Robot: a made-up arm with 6 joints. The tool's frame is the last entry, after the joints. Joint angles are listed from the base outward. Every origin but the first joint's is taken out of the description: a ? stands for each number. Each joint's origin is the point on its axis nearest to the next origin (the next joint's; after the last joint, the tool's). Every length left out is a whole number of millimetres.
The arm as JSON. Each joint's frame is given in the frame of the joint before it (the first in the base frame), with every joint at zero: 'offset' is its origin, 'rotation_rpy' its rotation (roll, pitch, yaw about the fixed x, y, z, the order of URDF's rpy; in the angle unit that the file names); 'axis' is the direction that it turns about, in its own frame. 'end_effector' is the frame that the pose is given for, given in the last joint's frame.
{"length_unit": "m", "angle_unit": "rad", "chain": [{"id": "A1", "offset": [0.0, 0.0, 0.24], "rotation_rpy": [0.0, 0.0, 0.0], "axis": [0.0, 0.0, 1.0]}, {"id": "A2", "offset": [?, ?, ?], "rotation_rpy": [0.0, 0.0, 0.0], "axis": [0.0, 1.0, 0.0]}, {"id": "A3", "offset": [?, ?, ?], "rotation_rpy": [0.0, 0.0, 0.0], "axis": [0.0, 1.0, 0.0]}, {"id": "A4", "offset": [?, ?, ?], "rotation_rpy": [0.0, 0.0, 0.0], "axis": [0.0, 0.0, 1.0]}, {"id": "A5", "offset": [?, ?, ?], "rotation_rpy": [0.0, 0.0, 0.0], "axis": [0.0, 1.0, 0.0]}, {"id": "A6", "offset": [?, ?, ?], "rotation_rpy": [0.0, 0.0, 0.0], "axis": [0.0, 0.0, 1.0]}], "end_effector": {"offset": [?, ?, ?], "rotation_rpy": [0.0, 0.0, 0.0]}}
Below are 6 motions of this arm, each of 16 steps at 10 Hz.
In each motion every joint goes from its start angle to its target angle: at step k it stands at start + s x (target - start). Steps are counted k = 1, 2, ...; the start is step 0. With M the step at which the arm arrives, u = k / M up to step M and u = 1 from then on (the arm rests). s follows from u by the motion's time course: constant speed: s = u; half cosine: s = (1 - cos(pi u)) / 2; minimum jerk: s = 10 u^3 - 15 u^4 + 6 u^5.
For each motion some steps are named. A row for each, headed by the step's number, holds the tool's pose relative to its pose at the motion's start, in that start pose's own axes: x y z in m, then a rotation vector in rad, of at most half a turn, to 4 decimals.
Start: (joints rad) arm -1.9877 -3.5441 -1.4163 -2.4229 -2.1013 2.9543
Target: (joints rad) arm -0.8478 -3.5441 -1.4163 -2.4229 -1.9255 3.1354
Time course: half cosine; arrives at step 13
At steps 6, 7, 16:
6: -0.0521 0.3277 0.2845 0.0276 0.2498 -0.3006
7: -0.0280 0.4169 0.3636 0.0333 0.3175 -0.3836
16: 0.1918 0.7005 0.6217 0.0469 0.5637 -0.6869

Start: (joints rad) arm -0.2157 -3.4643 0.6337 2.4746 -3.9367 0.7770
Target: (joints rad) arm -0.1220 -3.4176 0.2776 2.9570 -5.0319 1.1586
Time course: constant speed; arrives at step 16
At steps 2, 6, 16:
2: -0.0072 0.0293 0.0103 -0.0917 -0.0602 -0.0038
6: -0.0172 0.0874 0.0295 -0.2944 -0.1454 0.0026
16: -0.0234 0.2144 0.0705 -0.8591 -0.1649 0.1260

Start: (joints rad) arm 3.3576 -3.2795 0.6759 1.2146 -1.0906 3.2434
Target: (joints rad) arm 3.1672 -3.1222 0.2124 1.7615 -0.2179 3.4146
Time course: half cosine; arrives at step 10
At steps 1, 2, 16:
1: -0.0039 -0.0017 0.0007 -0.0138 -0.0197 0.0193
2: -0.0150 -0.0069 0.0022 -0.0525 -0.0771 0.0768
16: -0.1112 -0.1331 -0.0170 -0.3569 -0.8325 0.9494

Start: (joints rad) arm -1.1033 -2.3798 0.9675 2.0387 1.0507 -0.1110
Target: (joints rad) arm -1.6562 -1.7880 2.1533 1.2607 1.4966 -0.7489
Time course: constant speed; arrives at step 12
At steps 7, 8, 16:
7: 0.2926 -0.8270 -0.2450 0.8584 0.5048 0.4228
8: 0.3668 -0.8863 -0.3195 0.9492 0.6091 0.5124
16: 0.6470 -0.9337 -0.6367 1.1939 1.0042 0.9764

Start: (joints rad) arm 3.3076 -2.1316 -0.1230 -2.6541 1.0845 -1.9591
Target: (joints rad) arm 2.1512 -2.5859 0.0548 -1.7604 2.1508 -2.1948
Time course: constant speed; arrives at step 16
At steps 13, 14, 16:
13: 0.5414 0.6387 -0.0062 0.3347 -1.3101 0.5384
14: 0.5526 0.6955 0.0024 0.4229 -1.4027 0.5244
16: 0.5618 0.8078 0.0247 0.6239 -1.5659 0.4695

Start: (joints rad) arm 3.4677 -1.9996 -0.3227 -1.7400 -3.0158 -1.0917
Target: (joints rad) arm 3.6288 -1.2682 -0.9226 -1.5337 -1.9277 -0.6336
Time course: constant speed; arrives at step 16
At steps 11, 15, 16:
11: -0.3104 0.1465 0.1373 -0.5901 0.5897 0.2820
15: -0.4078 0.1700 0.2063 -0.7604 0.8576 0.3819
16: -0.4304 0.1733 0.2250 -0.7989 0.9286 0.4054

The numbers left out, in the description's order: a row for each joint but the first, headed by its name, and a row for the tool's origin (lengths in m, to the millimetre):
A2: 0.0 0.053 0.0
A3: 0.0 0.0 0.67
A4: 0.0 0.0 0.661
A5: 0.0 0.0 0.0
A6: 0.0 0.0 0.113
tool: 0.0 0.0 0.0

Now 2 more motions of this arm.
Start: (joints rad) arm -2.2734 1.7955 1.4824 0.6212 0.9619 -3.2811
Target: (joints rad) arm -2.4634 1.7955 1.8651 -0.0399 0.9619 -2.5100
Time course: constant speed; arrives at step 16
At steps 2, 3, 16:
2: -0.0201 0.0326 0.0135 -0.0576 -0.0476 0.0814
3: -0.0309 0.0483 0.0200 -0.0872 -0.0701 0.1206
16: -0.1995 0.2153 0.0868 -0.5024 -0.2759 0.5220

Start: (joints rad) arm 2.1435 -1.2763 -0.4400 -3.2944 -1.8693 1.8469
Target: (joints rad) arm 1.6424 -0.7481 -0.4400 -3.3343 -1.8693 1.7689
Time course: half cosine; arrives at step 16
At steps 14, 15, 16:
14: -0.4303 0.4554 0.5744 -0.3383 0.3416 -0.5849
15: -0.4342 0.4728 0.5910 -0.3470 0.3546 -0.6010
16: -0.4353 0.4787 0.5965 -0.3499 0.3590 -0.6065

